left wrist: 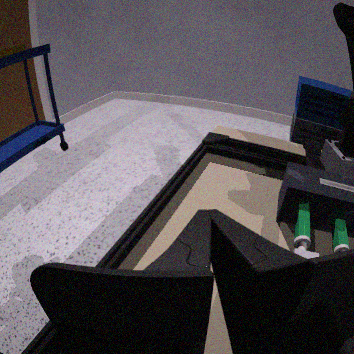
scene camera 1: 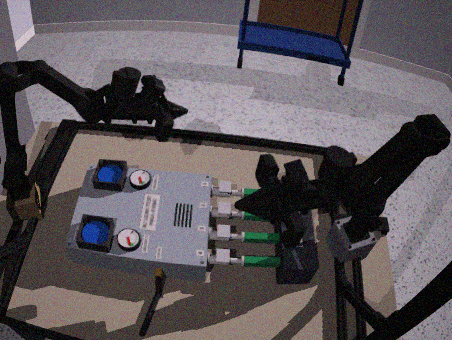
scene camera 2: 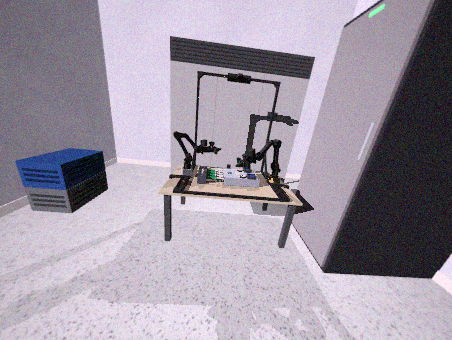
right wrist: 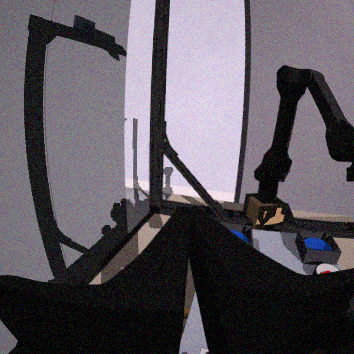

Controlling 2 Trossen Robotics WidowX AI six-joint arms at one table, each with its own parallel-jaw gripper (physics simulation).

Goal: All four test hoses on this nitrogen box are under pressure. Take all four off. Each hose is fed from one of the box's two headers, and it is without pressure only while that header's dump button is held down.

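Frame: origin at the left arm's base, x left, y back, z up, level; metres.
Where they show: left gripper, fingertip midpoint: (left wrist: 206, 218) (scene camera 1: 187, 111) (scene camera 2: 235, 166); right gripper, fingertip midpoint: (scene camera 1: 235, 205) (scene camera 2: 221, 149) (right wrist: 186, 216); left arm's base, origin of the base link: (scene camera 1: 20, 191) (scene camera 2: 274, 176) (right wrist: 265, 198); right arm's base, origin of the base link: (left wrist: 347, 150) (scene camera 1: 356, 231) (scene camera 2: 186, 168).
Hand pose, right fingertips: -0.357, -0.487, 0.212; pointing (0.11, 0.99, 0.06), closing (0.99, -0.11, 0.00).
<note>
Each offset is from my right fingertips to the top centre of the thing, as dx, dy, dz. "*": to the spot under its first point.
The grey nitrogen box (scene camera 1: 170, 245) (scene camera 2: 242, 181) (right wrist: 272, 245) has two blue dump buttons in black guards, the back one @[* +0.324, +0.198, -0.200] (scene camera 1: 110, 175) and the front one @[* +0.151, +0.272, -0.200] (scene camera 1: 95, 233), with nothing on either. Four green hoses run from its right side in scene camera 1; the two front ones (scene camera 1: 261, 237) (scene camera 1: 261, 261) show clearly. The back two are partly hidden under my right gripper. Pale fittings sit at the box ends of all four. My left gripper (scene camera 1: 186, 110) (left wrist: 206, 218) is shut and empty, above the table's back edge. My right gripper (scene camera 1: 237, 204) (right wrist: 186, 216) is shut and empty, above the back hoses.
A dark block @[* -0.063, -0.158, -0.216] (scene camera 1: 297, 265) stands at the hoses' far ends. Two gauges (scene camera 1: 140, 179) (scene camera 1: 128, 239) sit beside the buttons. A black lead with a brass end @[* +0.032, +0.146, -0.247] (scene camera 1: 159, 274) leaves the box's front. A black frame (scene camera 1: 250, 142) edges the table. A blue cart (scene camera 1: 295, 42) stands behind.
</note>
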